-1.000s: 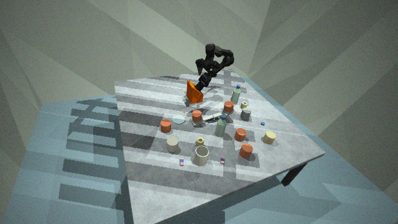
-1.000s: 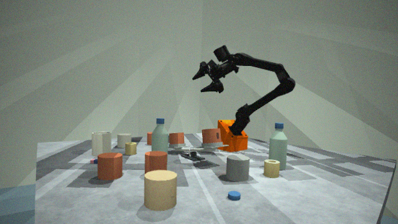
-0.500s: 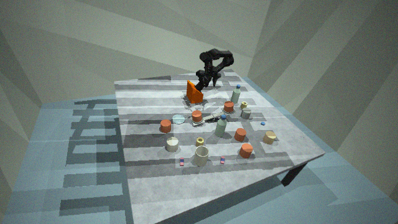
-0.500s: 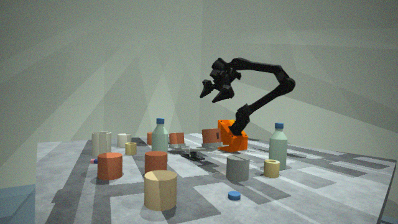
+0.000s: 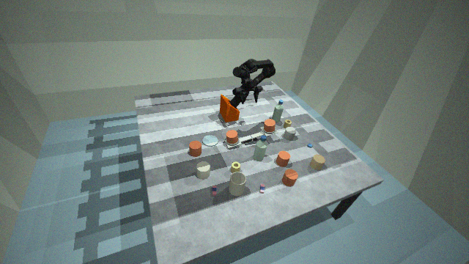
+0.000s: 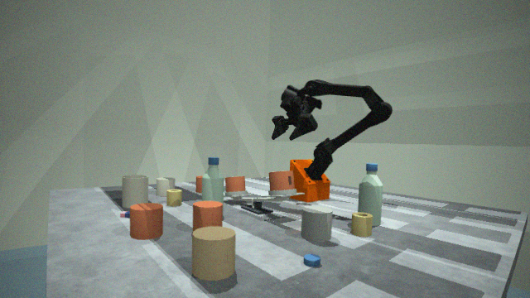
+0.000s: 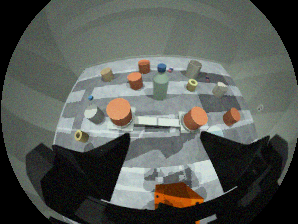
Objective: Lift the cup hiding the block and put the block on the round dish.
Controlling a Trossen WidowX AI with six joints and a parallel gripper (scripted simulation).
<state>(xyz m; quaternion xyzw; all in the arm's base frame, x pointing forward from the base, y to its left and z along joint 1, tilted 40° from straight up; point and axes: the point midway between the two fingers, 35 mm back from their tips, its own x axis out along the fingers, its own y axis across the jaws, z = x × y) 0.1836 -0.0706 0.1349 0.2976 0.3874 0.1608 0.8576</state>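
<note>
Right now my gripper tip is 10 cm short of the small grey block, 13 cm to the left of it and 19 cm above it. Also, from my gripper tip: grey cylinder (12 cm ahead, 30 cm to the left, 20 cm below); pale blue round dish (4 cm ahead, 25 cm to the right, 23 cm below); blue cap (23 cm ahead, 39 cm to the left, 23 cm below).
</note>
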